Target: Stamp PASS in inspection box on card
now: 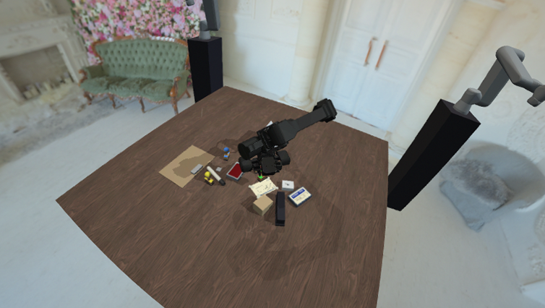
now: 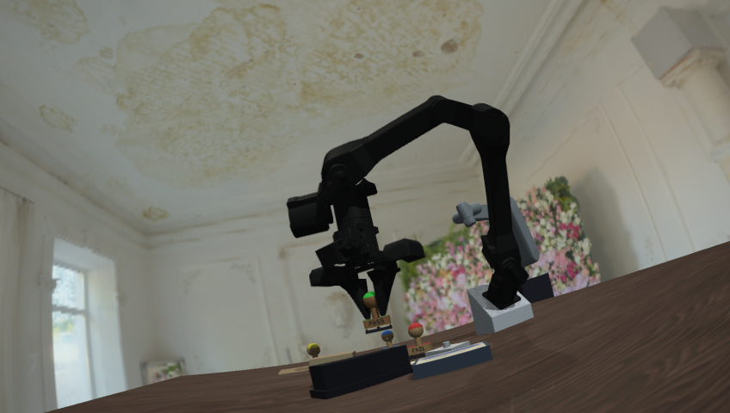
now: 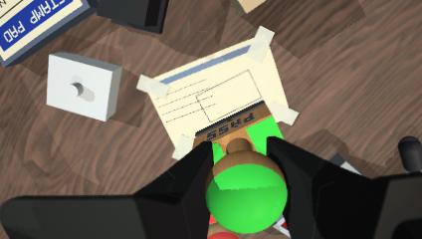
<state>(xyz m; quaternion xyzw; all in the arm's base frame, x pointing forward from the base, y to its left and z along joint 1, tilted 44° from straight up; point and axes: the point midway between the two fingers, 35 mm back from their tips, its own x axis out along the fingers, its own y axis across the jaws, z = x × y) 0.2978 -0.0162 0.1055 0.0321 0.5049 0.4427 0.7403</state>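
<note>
My gripper tip is 9 cm above the cream card, 1 cm to the right of it and 1 cm past it. From my gripper tip the other things lie so: green-knobbed stamp: right at my gripper tip; cardboard box: 9 cm ahead, 7 cm below, 4 cm to the left; red-knobbed stamp: 9 cm behind, 7 cm below, 5 cm to the right.
</note>
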